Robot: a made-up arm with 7 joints. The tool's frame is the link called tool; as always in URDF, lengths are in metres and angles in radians. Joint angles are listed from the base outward. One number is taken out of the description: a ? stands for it. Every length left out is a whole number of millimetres.
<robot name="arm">
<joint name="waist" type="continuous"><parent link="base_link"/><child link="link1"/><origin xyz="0 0 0.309"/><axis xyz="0 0 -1"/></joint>
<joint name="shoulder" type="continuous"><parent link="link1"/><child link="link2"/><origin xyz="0 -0.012 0"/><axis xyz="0 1 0"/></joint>
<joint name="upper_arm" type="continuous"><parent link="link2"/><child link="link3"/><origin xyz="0 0 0.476"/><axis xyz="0 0 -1"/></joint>
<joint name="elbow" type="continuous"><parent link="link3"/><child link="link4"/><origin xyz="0 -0.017 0"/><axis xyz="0 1 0"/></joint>
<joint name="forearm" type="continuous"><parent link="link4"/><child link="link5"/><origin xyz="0 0 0.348"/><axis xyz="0 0 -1"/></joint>
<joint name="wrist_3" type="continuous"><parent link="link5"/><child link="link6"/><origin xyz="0 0 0"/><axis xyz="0 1 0"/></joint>
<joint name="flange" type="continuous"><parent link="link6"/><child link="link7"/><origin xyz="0 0 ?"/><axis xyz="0 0 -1"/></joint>
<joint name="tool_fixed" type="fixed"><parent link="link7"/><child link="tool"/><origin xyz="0 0 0" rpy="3.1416 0 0"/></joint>
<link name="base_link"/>
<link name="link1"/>
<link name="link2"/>
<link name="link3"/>
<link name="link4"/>
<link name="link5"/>
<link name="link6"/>
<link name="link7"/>
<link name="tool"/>
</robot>
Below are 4 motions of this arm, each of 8 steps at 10 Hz.
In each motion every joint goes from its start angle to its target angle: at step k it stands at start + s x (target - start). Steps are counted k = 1, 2, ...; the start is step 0. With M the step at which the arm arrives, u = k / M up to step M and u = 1 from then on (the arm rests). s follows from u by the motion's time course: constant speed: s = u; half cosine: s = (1 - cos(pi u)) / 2; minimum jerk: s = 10 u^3 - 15 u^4 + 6 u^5.
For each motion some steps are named. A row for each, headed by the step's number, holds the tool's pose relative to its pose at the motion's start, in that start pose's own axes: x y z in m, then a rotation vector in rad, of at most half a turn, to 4 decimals.
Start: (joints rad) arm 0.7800 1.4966 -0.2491 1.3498 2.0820 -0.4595 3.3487
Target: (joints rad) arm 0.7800 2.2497 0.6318 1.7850 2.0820 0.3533 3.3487
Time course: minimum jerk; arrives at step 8
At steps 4, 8:
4: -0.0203 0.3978 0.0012 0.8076 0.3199 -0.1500
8: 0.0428 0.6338 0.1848 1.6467 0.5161 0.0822

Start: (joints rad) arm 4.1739 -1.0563 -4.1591 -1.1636 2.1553 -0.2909 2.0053
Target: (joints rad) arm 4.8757 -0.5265 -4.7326 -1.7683 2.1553 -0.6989 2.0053
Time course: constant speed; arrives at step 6
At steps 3, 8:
3: 0.2197 -0.3019 -0.0057 -0.4087 -0.4107 0.0706
8: 0.4173 -0.4522 0.1365 -0.7210 -0.8142 0.1454

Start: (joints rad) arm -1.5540 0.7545 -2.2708 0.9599 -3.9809 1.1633 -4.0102
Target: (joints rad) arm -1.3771 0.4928 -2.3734 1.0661 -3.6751 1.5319 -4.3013
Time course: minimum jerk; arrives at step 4
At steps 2, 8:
2: 0.0644 0.0038 0.0863 -0.2064 -0.1636 -0.0367
8: 0.1097 0.0226 0.1808 -0.3870 -0.3742 -0.1113

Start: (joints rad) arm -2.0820 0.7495 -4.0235 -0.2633 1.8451 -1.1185 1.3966
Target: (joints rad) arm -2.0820 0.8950 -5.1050 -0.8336 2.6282 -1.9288 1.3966
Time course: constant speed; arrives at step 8
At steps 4, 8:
4: 0.1007 0.0168 0.0755 0.1607 -0.1576 0.1627
8: 0.0865 0.0258 0.1798 0.1996 -0.2317 0.1280

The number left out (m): 0.112
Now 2 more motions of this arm.
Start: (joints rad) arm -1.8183 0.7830 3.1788 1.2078 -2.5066 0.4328 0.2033
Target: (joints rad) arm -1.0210 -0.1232 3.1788 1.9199 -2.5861 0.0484 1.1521
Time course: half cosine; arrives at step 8
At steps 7, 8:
7: -0.5451 0.2307 0.4929 1.4928 1.5054 0.8030
8: -0.5456 0.2222 0.5243 1.5624 1.5591 0.7880

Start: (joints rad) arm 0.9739 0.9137 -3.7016 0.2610 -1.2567 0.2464 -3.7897
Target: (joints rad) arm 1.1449 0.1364 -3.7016 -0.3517 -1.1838 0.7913 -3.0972
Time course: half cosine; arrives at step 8
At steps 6, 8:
6: 0.3070 -0.2499 0.0896 -0.3103 0.1350 0.6685
8: 0.3536 -0.2855 0.1303 -0.3697 0.1751 0.7870

